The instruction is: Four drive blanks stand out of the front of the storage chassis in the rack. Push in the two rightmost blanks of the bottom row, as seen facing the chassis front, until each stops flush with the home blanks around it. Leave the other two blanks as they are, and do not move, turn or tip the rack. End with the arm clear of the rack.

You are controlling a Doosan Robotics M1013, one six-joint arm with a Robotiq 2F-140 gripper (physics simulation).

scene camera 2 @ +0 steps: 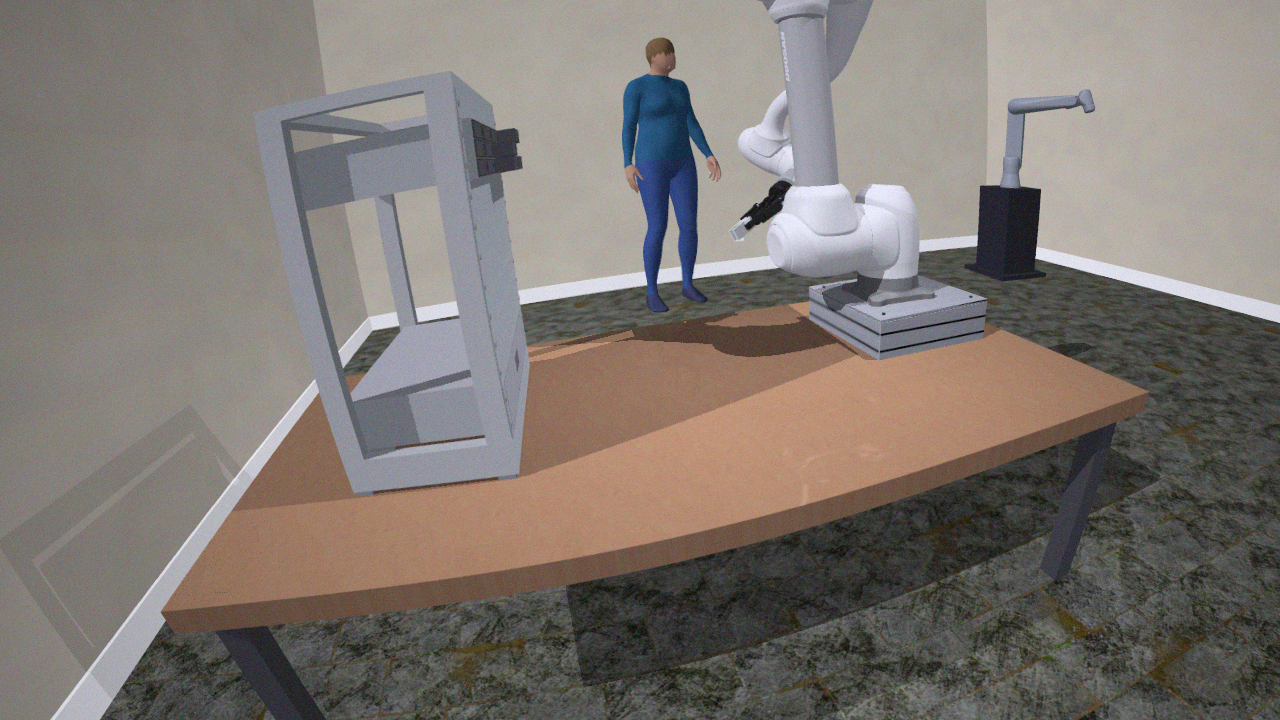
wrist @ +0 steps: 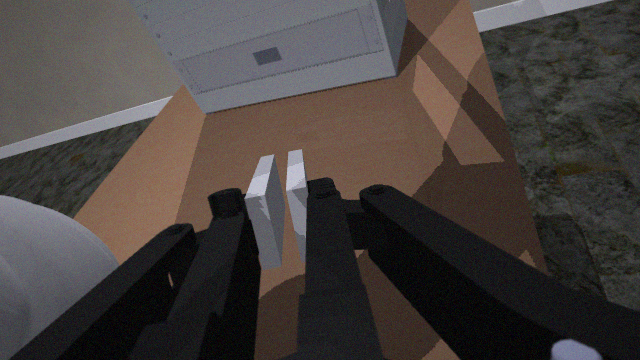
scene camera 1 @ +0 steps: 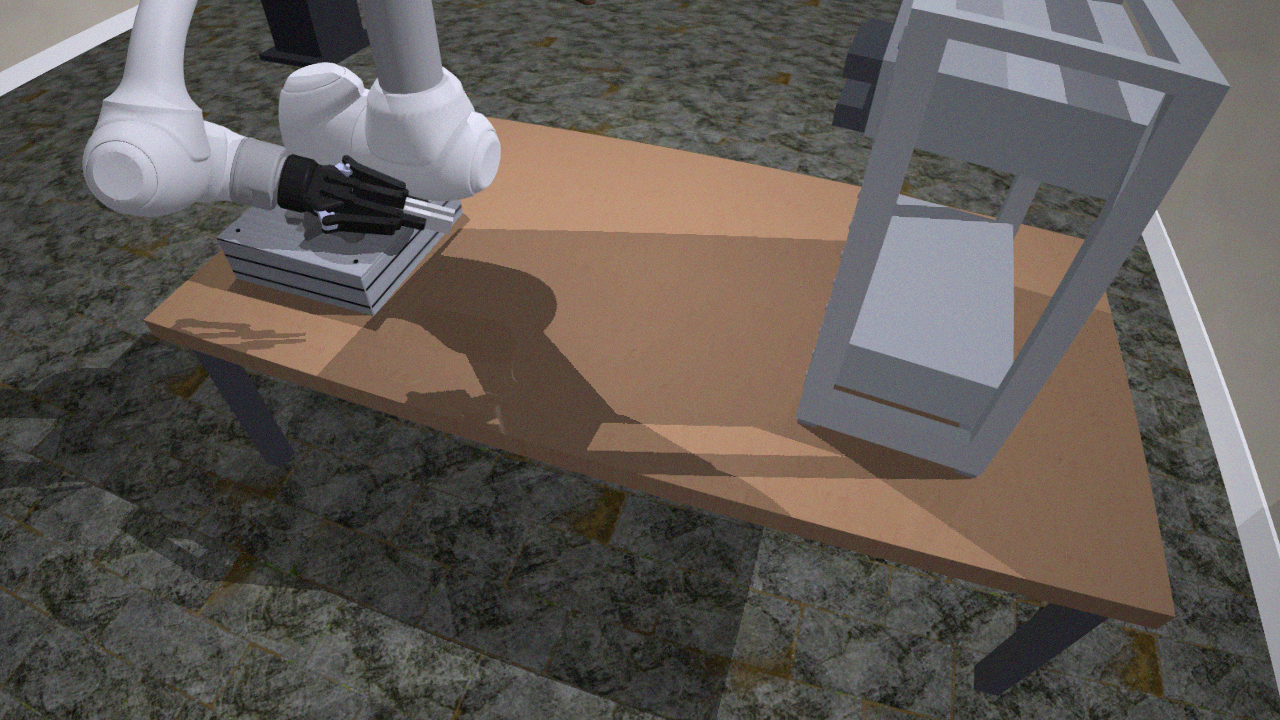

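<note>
Seen: my gripper, also in scene camera 2, also in the wrist view. Storage rack seen.
</note>
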